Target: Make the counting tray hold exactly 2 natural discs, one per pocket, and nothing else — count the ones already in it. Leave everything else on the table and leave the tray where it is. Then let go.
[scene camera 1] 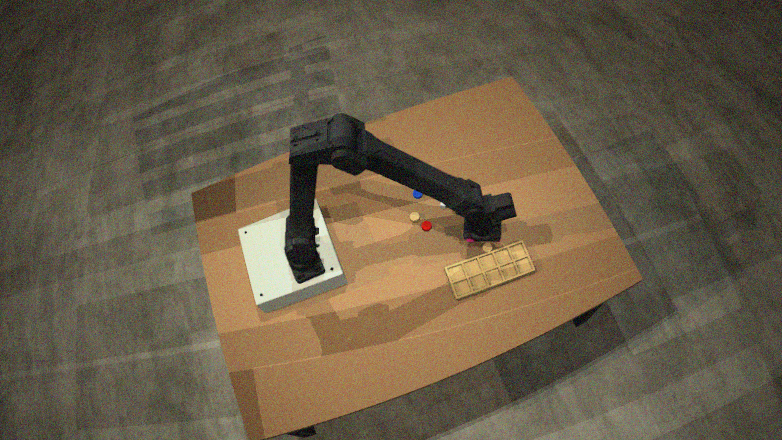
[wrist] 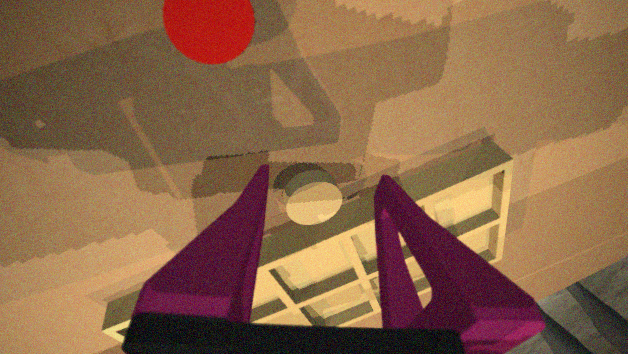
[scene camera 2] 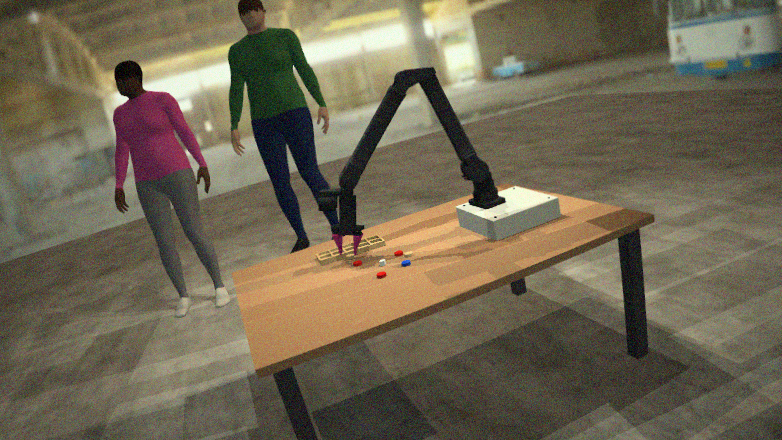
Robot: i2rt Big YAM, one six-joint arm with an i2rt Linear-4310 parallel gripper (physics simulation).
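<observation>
The counting tray [scene camera 1: 494,284] [scene camera 2: 328,259] [wrist: 450,175] is pale wood with two rows of pockets; no disc shows in its pockets in scene camera 1. One natural disc [scene camera 1: 487,247] [wrist: 314,202] is on the table right beside the tray's long wall. My gripper [scene camera 2: 348,253] [wrist: 324,180] is partly open and empty, pointing down, with this disc between its fingertips in the wrist view; contact cannot be told. Another natural disc [scene camera 1: 414,216] [scene camera 2: 407,253] lies farther toward the base, beside a red disc [scene camera 1: 426,225] [scene camera 2: 398,252].
A second red disc [scene camera 2: 357,263] [wrist: 209,30] lies near the gripper, and a third red disc [scene camera 2: 381,274] lies farther from the tray. A blue disc [scene camera 1: 417,194] [scene camera 2: 405,263] and a small white cube [scene camera 1: 442,205] [scene camera 2: 382,262] are on the table [scene camera 1: 382,383]. Two people stand behind it.
</observation>
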